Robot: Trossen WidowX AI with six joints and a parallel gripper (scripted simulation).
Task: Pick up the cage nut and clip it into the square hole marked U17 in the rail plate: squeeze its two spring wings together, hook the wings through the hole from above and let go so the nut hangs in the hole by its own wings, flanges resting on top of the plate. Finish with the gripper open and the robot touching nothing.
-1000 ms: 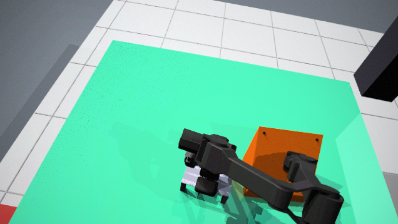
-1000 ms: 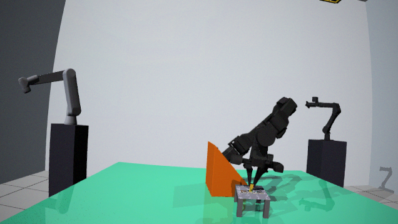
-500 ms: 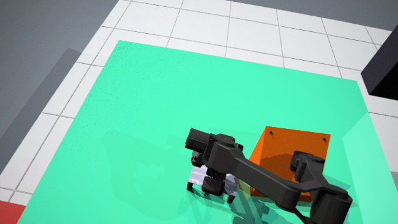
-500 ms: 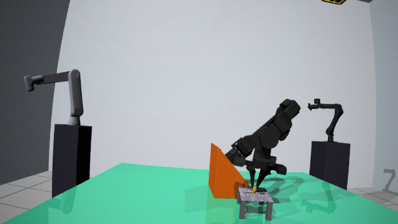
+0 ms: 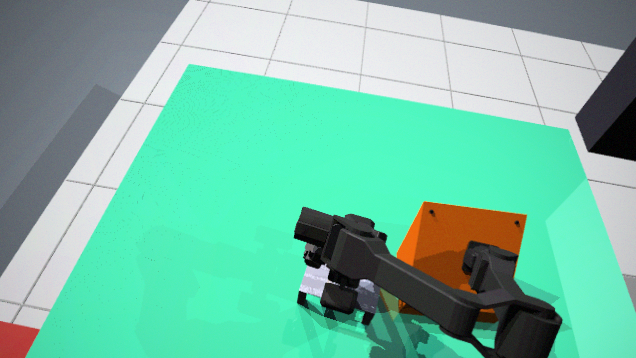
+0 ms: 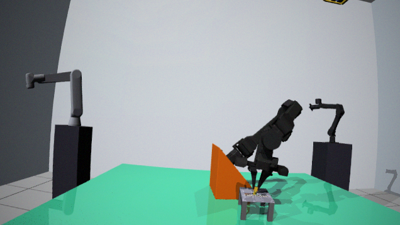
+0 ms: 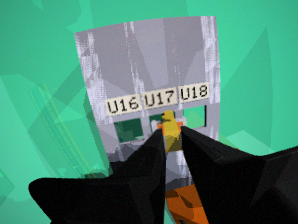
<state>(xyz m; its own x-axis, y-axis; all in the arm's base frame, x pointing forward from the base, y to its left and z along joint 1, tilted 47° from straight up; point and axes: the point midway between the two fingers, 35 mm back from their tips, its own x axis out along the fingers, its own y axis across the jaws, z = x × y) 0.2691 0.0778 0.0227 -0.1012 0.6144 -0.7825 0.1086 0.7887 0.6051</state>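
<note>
Now: gripper tip 10 mm above the yellow cage nut.
</note>
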